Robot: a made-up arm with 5 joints. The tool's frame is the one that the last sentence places.
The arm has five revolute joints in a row. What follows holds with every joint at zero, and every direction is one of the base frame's.
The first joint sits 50 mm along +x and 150 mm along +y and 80 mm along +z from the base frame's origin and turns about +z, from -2.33 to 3.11 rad.
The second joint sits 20 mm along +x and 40 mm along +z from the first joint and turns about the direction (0.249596, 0.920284, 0.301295), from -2.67 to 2.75 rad.
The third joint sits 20 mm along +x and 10 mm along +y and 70 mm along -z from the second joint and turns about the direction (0.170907, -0.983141, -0.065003), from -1.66 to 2.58 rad.
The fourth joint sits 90 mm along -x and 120 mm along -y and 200 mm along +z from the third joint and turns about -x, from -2.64 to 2.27 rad.
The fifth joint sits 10 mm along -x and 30 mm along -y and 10 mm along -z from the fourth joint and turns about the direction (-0.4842, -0.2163, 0.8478), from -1.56 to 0.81 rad.
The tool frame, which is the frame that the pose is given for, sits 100 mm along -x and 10 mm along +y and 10 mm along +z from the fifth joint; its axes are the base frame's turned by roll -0.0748, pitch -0.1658 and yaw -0.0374 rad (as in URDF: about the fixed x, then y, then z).
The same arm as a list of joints. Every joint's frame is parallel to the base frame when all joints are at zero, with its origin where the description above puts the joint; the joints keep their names.
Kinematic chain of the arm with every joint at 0, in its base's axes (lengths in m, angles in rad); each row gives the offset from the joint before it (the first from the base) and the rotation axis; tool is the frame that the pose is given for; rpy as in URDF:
joint 1: xyz 0.05 0.15 0.08 axis +z
joint 2: xyz 0.02 0 0.04 axis 0.249596 0.920284 0.301295
joint 3: xyz 0.02 0.01 -0.07 axis 0.170907 -0.983141 -0.065003
joint 4: xyz -0.09 -0.12 0.2 axis -x
joint 5: xyz -0.01 -0.03 -0.01 axis -0.4842 -0.2163 0.8478
tool: xyz -0.1 0.01 0.01 rpy -0.0748 -0.1658 -0.0374
Joint limits (rad, base to tool): -2.33..3.11 -2.67..2.75 -1.66..2.58 -2.64..2.27 -1.56..0.81

